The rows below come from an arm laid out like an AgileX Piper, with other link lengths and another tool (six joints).
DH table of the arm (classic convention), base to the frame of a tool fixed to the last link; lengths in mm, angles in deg. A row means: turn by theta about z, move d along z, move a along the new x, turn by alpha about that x. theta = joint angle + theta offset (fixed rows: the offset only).
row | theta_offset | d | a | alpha
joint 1 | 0.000 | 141.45 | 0.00 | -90.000
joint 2 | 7.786 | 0.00 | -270.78 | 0.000
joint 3 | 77.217 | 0.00 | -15.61 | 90.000
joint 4 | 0.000 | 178.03 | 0.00 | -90.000
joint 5 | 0.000 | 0.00 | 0.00 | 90.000
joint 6 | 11.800 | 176.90 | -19.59 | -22.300
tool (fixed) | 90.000 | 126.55 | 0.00 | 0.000
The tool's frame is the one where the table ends.
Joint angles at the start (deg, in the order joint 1, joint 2, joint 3, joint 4, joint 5, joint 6): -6.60, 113.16, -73.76, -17.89, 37.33, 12.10
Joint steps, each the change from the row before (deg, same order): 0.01, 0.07, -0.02, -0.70, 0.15, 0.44; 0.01, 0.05, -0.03, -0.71, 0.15, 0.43; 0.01, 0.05, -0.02, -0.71, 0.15, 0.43; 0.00, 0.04, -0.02, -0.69, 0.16, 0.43; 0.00, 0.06, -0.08, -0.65, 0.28, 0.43
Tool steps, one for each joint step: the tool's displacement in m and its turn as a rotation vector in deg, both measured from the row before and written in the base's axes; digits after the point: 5 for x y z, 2 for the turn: -0.00057, -0.00215, -0.00044, -0.44, 0.16, -0.04; -0.00045, -0.00220, -0.00022, -0.46, 0.13, -0.03; -0.00050, -0.00220, -0.00024, -0.46, 0.14, -0.03; -0.00052, -0.00224, -0.00016, -0.45, 0.13, -0.05; -0.00073, -0.00232, -0.00023, -0.43, 0.20, -0.11
